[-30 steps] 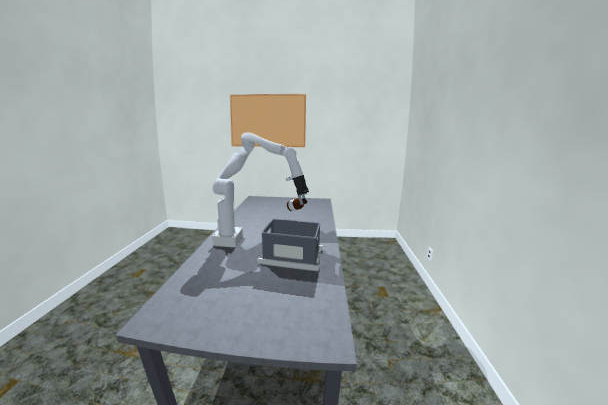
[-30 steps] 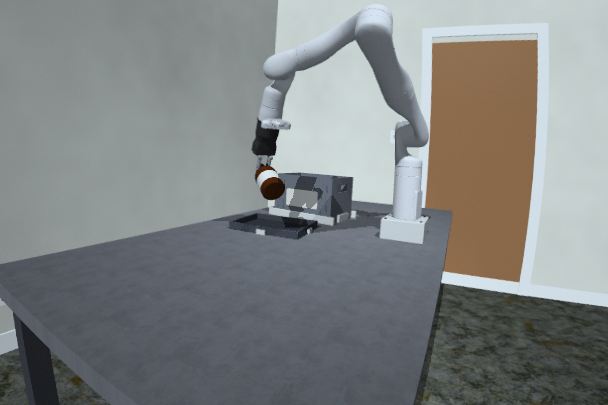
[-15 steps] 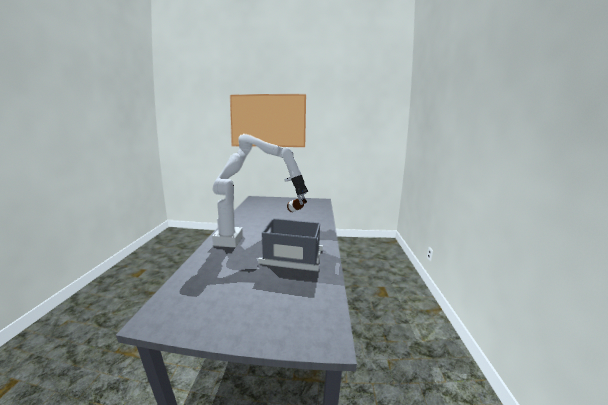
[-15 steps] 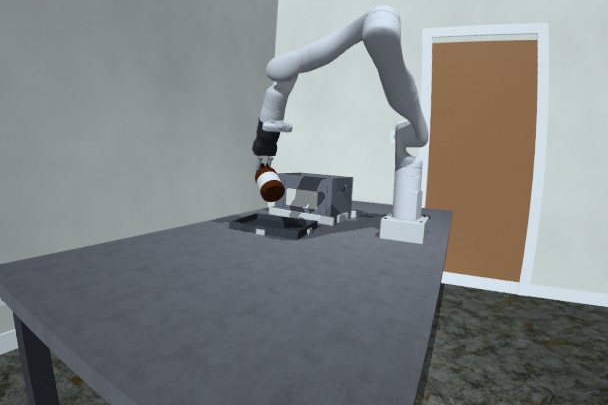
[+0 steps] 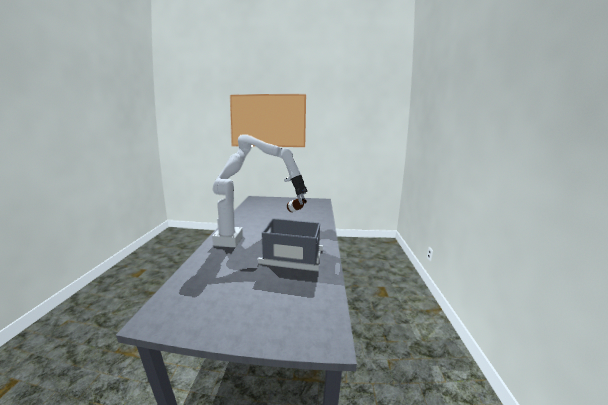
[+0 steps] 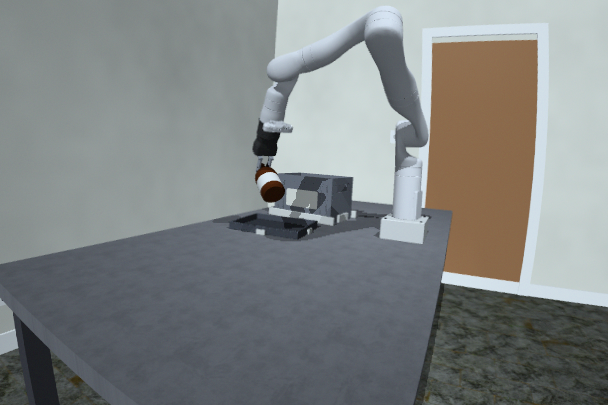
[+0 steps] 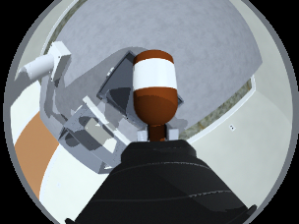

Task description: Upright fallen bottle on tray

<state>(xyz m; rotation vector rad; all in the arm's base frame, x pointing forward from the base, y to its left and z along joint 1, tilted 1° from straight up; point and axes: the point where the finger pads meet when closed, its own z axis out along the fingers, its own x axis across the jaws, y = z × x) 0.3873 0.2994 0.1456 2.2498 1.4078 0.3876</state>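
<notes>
My gripper is now 40 mm past the bottle, 20 mm to the right of it and 30 mm above it. The rest, counted from my hand: tray 10 mm behind, 50 mm to the right, 190 mm below; then crate 30 mm ahead, 340 mm to the right, 120 mm below.
</notes>
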